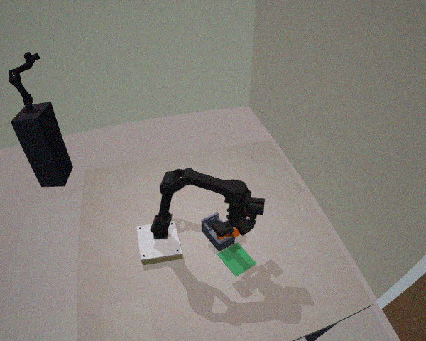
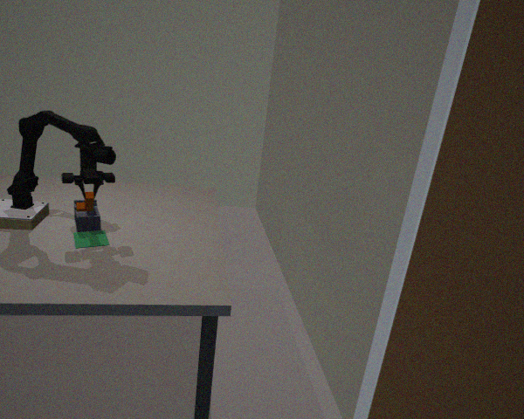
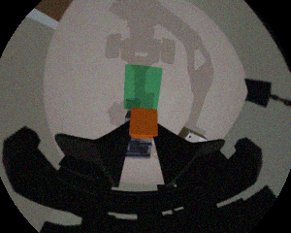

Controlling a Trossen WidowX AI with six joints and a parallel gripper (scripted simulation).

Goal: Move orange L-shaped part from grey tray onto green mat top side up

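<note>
Right now the green mat is 2 cm ahead of my gripper tip, 4 cm to the right of it and 17 cm below it. The rest, counted from my gripper tip: orange L-shaped part (3 cm behind, 2 cm to the left, 3 cm below).
</note>
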